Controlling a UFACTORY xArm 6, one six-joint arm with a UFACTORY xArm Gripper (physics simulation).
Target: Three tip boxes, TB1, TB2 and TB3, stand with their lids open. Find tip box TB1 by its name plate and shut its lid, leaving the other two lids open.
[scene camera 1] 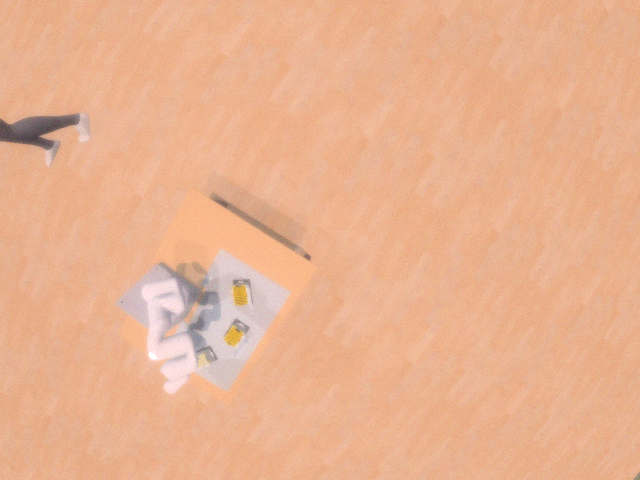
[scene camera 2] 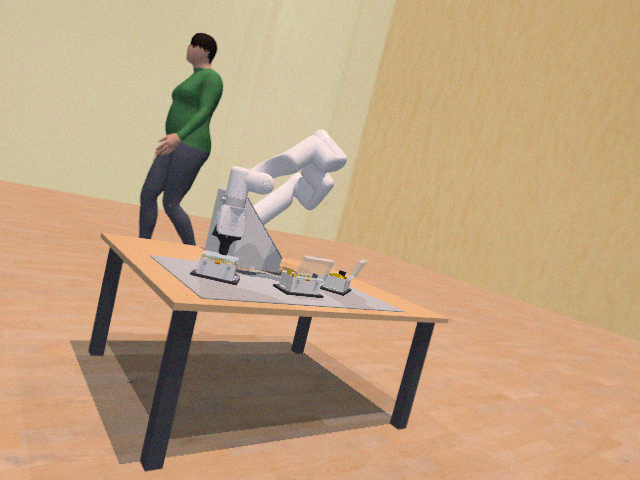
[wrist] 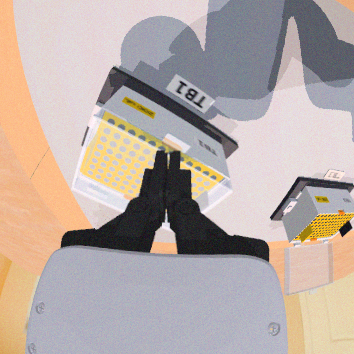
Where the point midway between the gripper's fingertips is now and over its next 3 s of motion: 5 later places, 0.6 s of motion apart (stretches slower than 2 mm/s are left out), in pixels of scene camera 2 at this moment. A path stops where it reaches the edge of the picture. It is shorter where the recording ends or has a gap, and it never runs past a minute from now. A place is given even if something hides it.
The gripper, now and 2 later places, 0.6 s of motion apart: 222,254; 225,243; 230,222
